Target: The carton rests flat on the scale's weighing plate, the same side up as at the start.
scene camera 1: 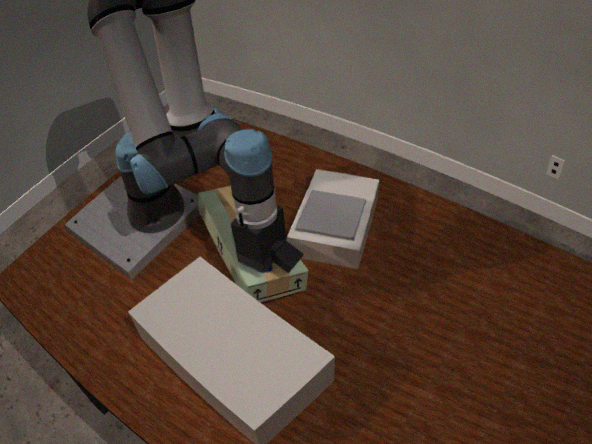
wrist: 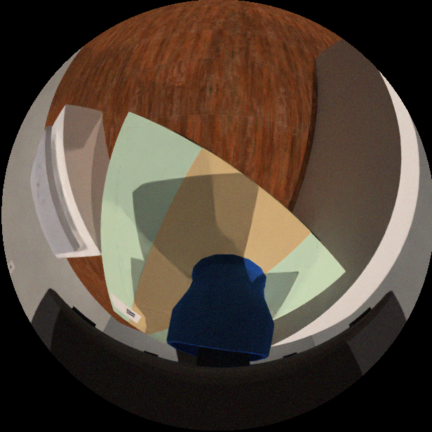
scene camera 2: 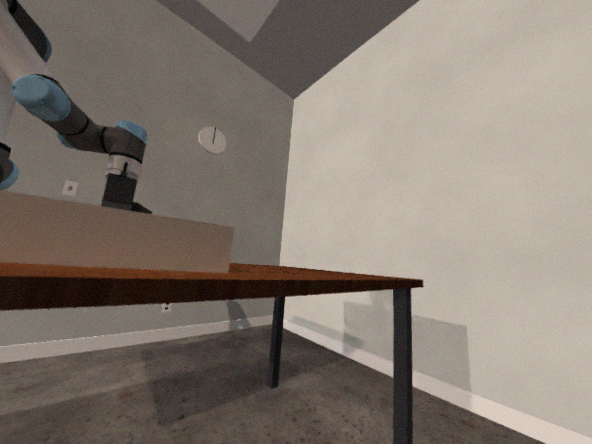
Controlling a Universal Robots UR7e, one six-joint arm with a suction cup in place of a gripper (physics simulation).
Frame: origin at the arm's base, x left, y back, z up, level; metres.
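Where they show: arm's base at its link origin: (scene camera 1: 156, 211).
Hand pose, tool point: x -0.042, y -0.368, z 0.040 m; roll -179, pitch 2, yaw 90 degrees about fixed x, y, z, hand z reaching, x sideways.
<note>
Things, the pixels of their top centre, and the offset from my tool point. "spot": a spot on its surface instead. Level surfaces: height alone.
- carton at a spot on its surface: (scene camera 1: 212, 222) spot: dz +0.003, dx +0.053, dy +0.179 m
- white scale at its top centre: (scene camera 1: 336, 200) dz +0.005, dx +0.246, dy -0.028 m
- grey weighing plate at its top centre: (scene camera 1: 332, 212) dz +0.005, dx +0.207, dy -0.038 m
- large white block at its top centre: (scene camera 1: 222, 335) (scene camera 2: 138, 218) dz +0.026, dx -0.188, dy -0.035 m
- wooden table at its surface level: dz -0.072 m
The carton (scene camera 1: 212, 222) (wrist: 150, 145), pale green with an orange band, has arrows pointing up on its end face in scene camera 1. It appears upright, its front end apparently raised slightly; clearance below is hard to tell. My gripper, a blue suction cup (scene camera 1: 268, 270) (wrist: 228, 257), presses on the carton's top near the front end, bent a little, and appears to hold it. The white scale (scene camera 1: 357, 184) (wrist: 80, 145) stands beside the carton, with the grey weighing plate (scene camera 1: 332, 214) (wrist: 47, 190) bare. In scene camera 2 the white block hides the carton and cup.
A large white block (scene camera 1: 225, 345) (scene camera 2: 115, 245) (wrist: 360, 125) stands close to the carton, on the side away from the scale. A grey mounting plate (scene camera 1: 100, 225) lies by the carton's far end. The wooden table (scene camera 1: 450, 325) (scene camera 2: 300, 272) runs toward the walls.
</note>
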